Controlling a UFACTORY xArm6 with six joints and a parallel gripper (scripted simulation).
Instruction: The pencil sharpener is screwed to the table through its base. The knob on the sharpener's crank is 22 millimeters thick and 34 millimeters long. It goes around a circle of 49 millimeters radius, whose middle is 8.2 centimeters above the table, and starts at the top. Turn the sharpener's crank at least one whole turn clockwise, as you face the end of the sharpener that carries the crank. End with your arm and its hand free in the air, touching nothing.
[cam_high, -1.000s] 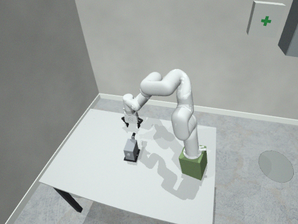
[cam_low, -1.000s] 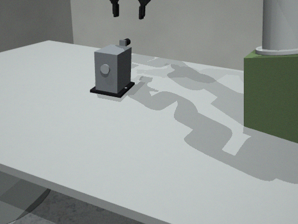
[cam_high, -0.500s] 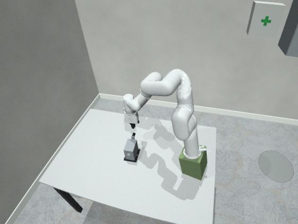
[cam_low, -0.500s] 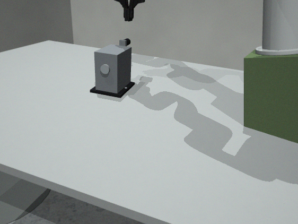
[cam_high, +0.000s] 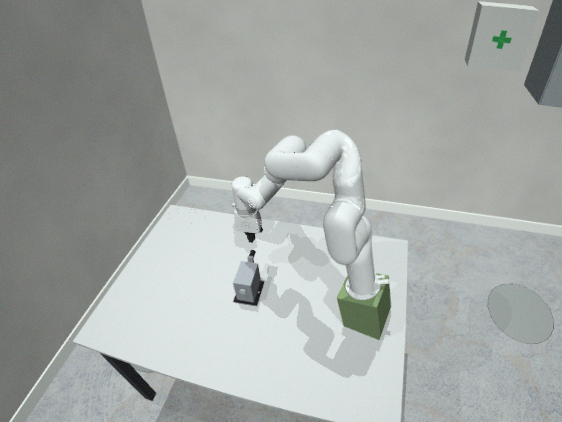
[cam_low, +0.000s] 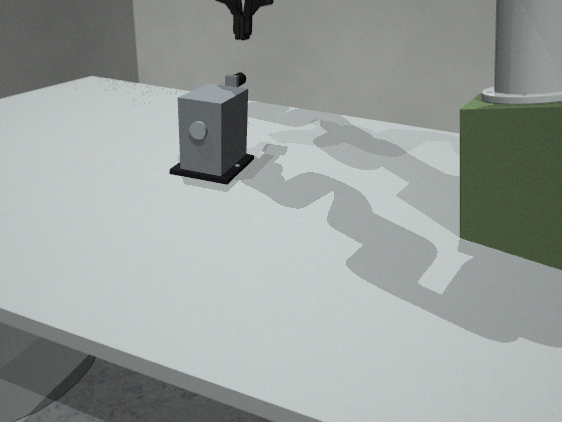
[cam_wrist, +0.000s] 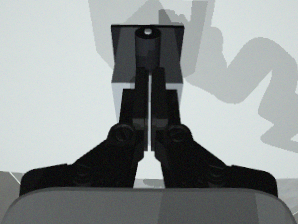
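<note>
Now: hand 90 mm above the black knob and 20 mm to the right of it.
</note>
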